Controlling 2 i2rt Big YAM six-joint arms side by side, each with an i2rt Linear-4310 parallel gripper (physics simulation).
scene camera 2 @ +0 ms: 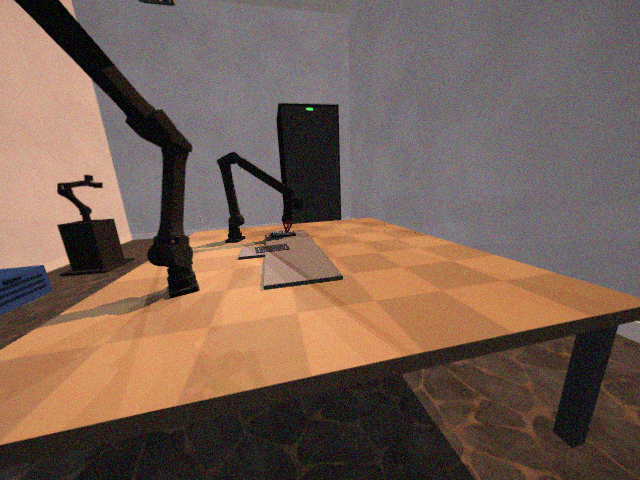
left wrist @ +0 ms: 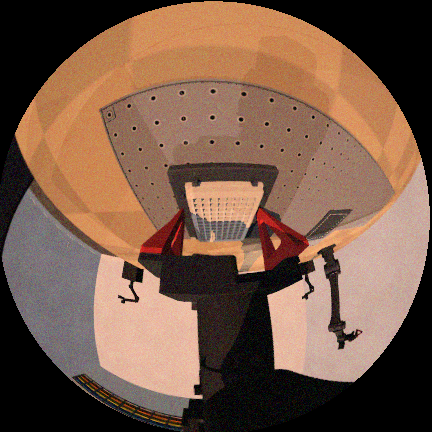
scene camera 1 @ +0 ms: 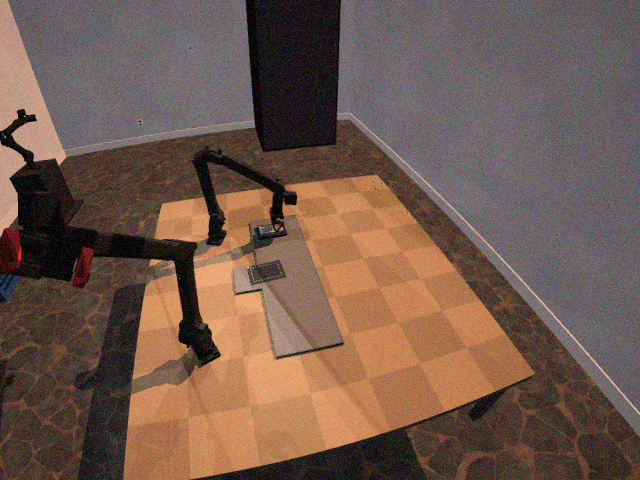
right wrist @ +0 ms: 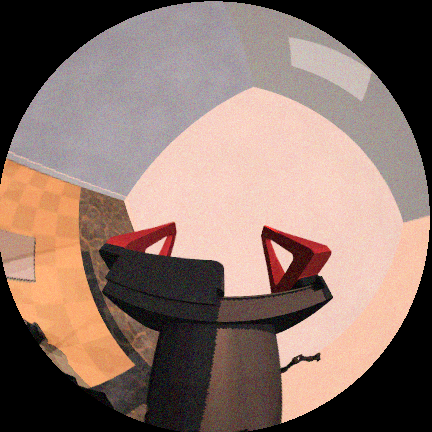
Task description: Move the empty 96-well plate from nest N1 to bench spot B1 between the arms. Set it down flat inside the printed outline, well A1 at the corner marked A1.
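Seen in the pictures: left gripper, fingertip midpoint: [scene camera 2: 286, 231] [left wrist: 221, 211] [scene camera 1: 275, 226]; right gripper, fingertip midpoint: [scene camera 1: 55, 271] [right wrist: 219, 228]; left arm's base, origin of the base link: [scene camera 2: 235, 240] [scene camera 1: 216, 238]; right arm's base, origin of the base link: [scene camera 2: 183, 288] [left wrist: 325, 247] [scene camera 1: 205, 350].
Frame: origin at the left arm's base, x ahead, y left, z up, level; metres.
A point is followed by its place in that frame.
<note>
The pale 96-well plate [scene camera 1: 262, 230] {x 0.258, y 0.050, z 0.037 m} [left wrist: 225, 202] {x 0.335, y 0.089, z 0.033 m} sits flat in the dark frame of nest N1 [left wrist: 222, 172] {x 0.368, y 0.108, z 0.025 m}, at the far end of the grey board. My left gripper [scene camera 1: 277, 226] {x 0.323, y 0.089, z 0.037 m} [scene camera 2: 287, 227] {x 0.323, y 0.089, z 0.037 m} [left wrist: 221, 211] {x 0.323, y 0.089, z 0.037 m} is open and low over the plate, pointing down, with one red finger at each side of it. Whether the fingers touch the plate I cannot tell. Bench spot B1 [scene camera 1: 267, 279] {x 0.357, y -0.297, z 0.015 m} [left wrist: 320, 225] {x 0.338, y -0.206, z 0.015 m} is a dark rectangle with a light printed outline; its A1 mark is too small to read. My right gripper [scene camera 1: 46, 268] {x 0.296, y -1.123, z 0.852 m} [right wrist: 219, 228] {x 0.296, y -1.123, z 0.852 m} is open and empty, raised high at the left in scene camera 1.
The grey board [scene camera 1: 310, 310] {x 0.580, y -0.461, z 0.013 m} [scene camera 2: 305, 271] {x 0.588, y -0.575, z 0.013 m} [left wrist: 212, 105] {x 0.426, y 0.141, z 0.013 m} has rows of holes in the left wrist view and lies on the checkered table [scene camera 1: 413, 330] {x 1.024, y -0.526, z 0.000 m} [scene camera 2: 361, 330] {x 0.784, y -0.902, z 0.000 m}. A black cabinet [scene camera 1: 297, 77] [scene camera 2: 310, 165] stands beyond the table. Another small arm stands on a dark box [scene camera 1: 38, 191] [scene camera 2: 93, 245].
</note>
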